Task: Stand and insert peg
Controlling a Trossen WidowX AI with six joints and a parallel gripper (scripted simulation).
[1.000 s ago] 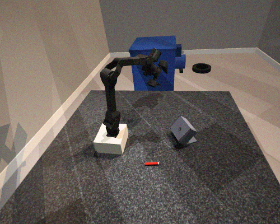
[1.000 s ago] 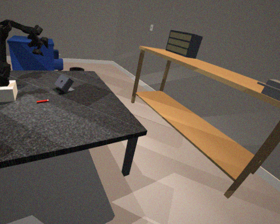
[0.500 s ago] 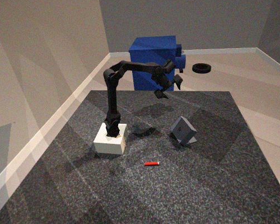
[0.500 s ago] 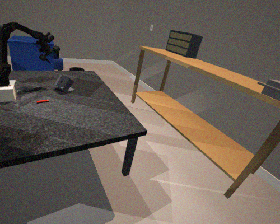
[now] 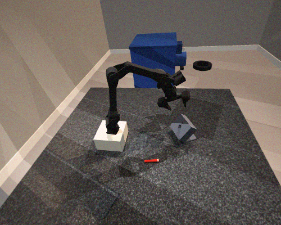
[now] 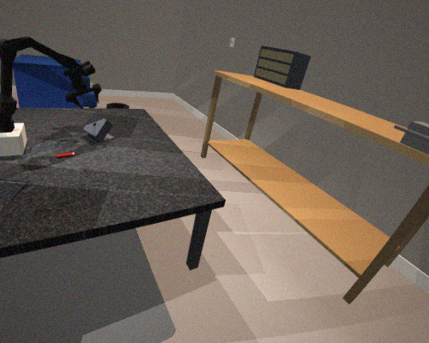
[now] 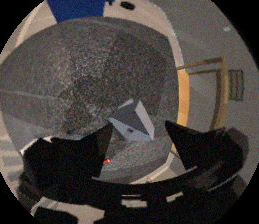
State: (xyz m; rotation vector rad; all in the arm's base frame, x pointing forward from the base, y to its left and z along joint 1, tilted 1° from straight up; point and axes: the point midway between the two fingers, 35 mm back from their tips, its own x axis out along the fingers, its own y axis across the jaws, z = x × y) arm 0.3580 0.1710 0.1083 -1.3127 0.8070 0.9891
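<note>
Now: gripper tip 10 cm past the red peg, 27 cm to the left of it and 17 cm above it. The rest, counted from my gripper tip: grey sloped panel: 4 cm ahead, 5 cm to the right, 11 cm below.
</note>
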